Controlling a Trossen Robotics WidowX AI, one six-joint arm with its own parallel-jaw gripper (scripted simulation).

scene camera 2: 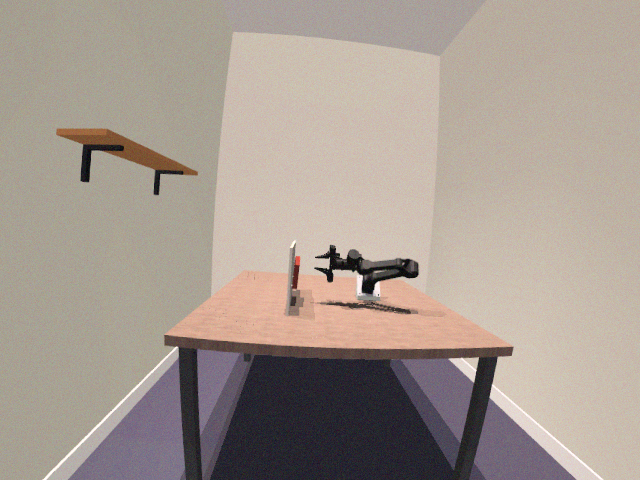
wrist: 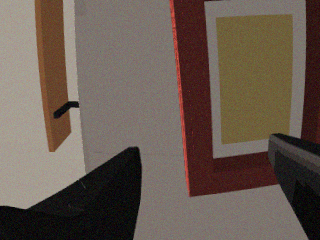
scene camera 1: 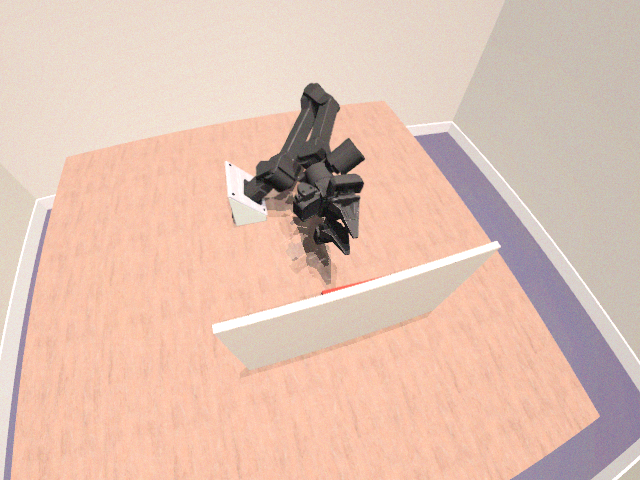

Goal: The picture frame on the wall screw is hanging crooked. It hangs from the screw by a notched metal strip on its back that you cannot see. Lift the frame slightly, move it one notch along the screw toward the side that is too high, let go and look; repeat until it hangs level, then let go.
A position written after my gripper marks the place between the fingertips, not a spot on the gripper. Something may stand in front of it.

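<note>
Scene camera 1 shows my gripper [scene camera 1: 351, 246] and a wall panel [scene camera 1: 264, 338]. The wrist view shows a picture frame [wrist: 241, 77], and also the wall panel [wrist: 126, 70] and my gripper [wrist: 205, 151].
</note>
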